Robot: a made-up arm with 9 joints.
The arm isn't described. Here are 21 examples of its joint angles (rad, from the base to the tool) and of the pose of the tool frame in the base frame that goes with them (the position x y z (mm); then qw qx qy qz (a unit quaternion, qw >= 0)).
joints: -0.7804 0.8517 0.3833 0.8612 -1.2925 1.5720 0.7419 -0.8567 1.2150
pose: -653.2 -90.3 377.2 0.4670 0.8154 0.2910 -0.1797
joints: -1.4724 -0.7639 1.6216 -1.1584 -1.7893 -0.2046 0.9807 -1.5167 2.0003
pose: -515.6 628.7 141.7 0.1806 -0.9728 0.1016 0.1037
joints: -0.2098 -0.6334 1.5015 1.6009 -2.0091 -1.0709 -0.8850 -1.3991 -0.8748
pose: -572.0 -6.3 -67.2 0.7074 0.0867 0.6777 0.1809
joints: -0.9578 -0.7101 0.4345 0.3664 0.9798 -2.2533 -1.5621 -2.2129 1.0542
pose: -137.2 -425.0 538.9 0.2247 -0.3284 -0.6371 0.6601
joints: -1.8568 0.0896 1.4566 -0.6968 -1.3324 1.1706 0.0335 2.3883 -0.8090
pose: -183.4 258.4 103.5 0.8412 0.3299 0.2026 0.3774
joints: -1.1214 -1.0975 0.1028 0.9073 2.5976 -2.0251 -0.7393 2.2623 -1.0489
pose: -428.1 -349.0 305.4 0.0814 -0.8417 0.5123 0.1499
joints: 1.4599 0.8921 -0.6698 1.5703 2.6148 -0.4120 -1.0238 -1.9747 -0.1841
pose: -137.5 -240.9 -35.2 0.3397 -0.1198 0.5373 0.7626
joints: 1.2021 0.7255 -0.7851 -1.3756 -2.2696 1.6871 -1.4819 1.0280 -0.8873
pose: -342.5 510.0 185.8 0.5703 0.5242 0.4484 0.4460
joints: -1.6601 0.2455 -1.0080 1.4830 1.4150 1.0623 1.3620 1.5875 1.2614
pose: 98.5 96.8 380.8 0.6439 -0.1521 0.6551 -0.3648
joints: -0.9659 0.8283 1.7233 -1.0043 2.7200 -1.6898 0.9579 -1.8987 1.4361
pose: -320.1 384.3 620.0 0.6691 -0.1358 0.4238 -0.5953
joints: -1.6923 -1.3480 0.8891 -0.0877 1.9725 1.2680 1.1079 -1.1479 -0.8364
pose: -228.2 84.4 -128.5 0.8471 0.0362 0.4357 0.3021
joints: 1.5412 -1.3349 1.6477 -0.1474 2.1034 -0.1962 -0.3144 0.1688 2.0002
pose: 563.5 -269.5 488.2 0.5434 -0.1181 0.6999 0.4483
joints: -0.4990 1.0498 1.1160 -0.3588 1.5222 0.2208 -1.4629 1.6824 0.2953
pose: -16.4 415.5 193.4 0.1875 -0.1551 0.9580 -0.1517
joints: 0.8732 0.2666 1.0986 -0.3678 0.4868 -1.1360 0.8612 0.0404 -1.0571
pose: -150.5 -86.6 -431.3 0.3691 -0.4931 0.1931 0.7638
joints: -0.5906 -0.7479 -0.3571 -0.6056 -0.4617 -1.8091 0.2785 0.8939 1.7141
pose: 403.1 -773.4 -4.7 0.0640 -0.0136 -0.8966 0.4380
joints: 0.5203 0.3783 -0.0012 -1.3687 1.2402 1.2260 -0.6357 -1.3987 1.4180
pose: -178.1 -61.4 579.4 0.6270 0.2343 0.5521 -0.4972
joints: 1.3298 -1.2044 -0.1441 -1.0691 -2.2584 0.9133 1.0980 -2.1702 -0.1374
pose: 154.5 133.4 285.4 0.3636 0.5887 0.1701 -0.7017
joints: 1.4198 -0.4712 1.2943 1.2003 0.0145 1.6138 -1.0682 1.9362 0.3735
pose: -607.1 -478.6 203.6 0.1468 -0.9828 -0.0925 0.0630
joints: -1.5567 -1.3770 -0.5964 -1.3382 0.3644 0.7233 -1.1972 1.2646 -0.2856
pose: -263.8 77.0 419.4 0.4095 0.2494 -0.8753 0.0619
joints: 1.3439 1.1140 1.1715 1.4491 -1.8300 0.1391 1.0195 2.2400 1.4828
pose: -387.6 -481.6 -265.0 0.5800 0.4680 -0.6291 0.2208
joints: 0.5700 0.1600 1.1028 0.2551 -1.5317 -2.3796 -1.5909 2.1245 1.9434
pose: -338.4 -334.1 -611.7 0.1318 0.7610 0.5953 0.2215
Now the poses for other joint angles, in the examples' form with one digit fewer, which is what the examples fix.
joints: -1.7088 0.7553 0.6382 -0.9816 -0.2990 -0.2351 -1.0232 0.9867 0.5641
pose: -36 460 124 0.769 -0.059 0.423 -0.476
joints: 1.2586 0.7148 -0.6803 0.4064 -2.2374 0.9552 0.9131 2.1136 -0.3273
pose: 33 -117 -41 0.042 0.474 0.425 -0.770
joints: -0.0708 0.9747 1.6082 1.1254 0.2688 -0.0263 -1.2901 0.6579 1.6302
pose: -361 537 -129 0.324 -0.800 0.074 -0.499
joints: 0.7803 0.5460 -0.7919 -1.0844 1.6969 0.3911 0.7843 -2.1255 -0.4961
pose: -132 64 -56 0.435 -0.212 0.048 -0.874
